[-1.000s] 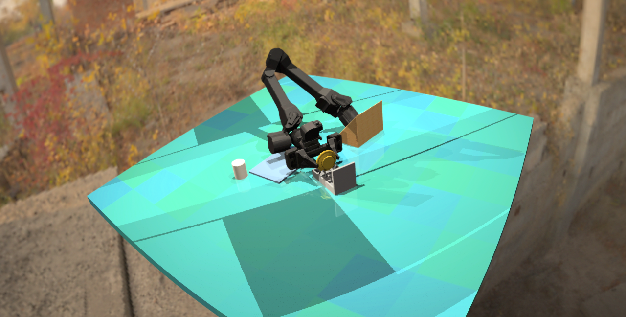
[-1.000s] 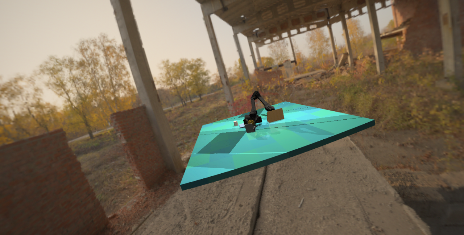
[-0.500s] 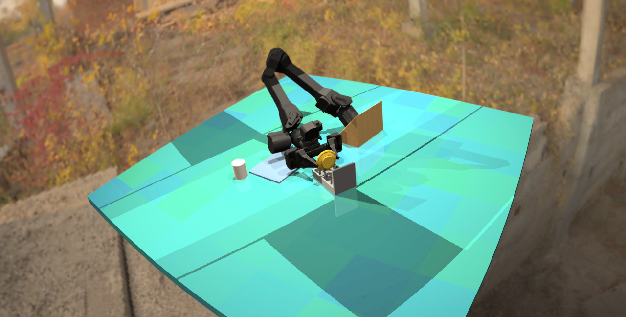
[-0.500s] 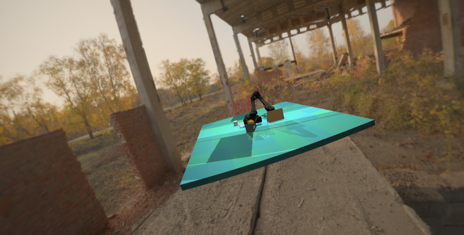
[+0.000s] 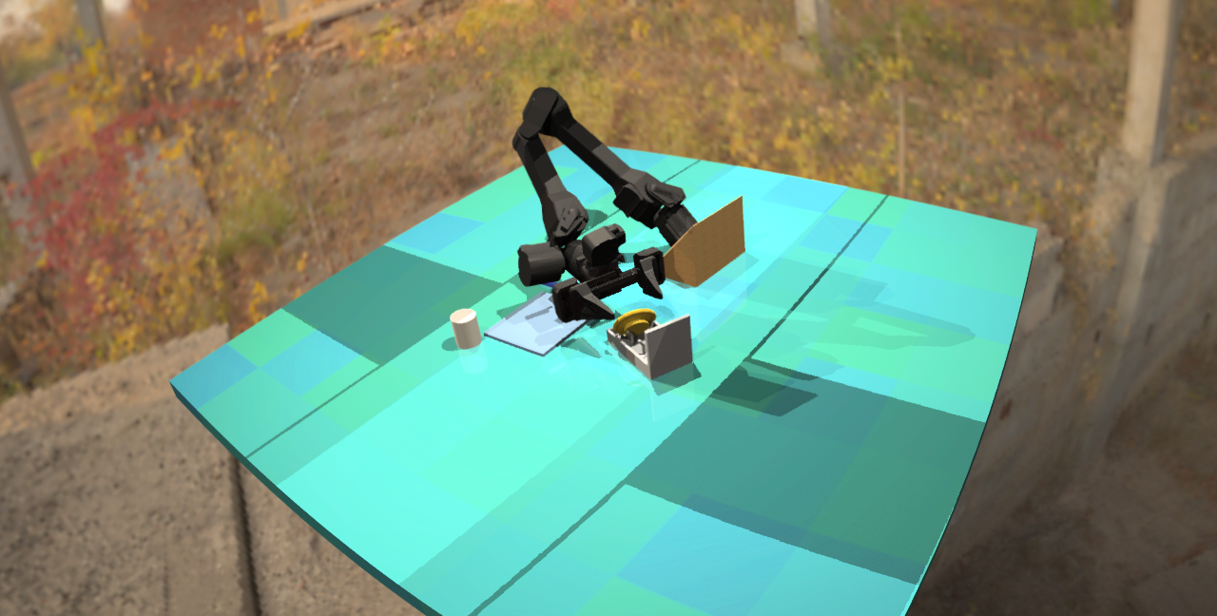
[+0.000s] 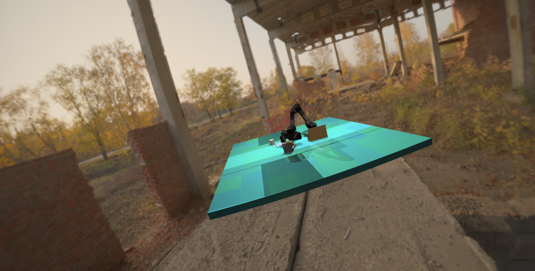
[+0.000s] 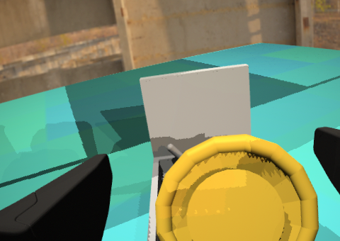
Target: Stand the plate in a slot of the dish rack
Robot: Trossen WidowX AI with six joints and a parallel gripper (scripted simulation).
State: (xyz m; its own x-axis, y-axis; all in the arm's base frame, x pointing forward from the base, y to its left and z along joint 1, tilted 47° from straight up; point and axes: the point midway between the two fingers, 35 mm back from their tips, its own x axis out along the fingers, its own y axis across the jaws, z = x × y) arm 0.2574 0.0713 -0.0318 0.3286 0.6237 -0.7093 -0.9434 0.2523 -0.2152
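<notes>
Right now my gripper tip is 3 cm above the yellow plate and 1 cm to the left of it. The rest, counted from my gripper tip: pale blue mat 18 cm to the right, 6 cm below, 4 cm ahead; grey dish rack 4 cm below, 2 cm to the left, 1 cm ahead; blue spoon 23 cm to the right, 6 cm below, 6 cm behind.
</notes>
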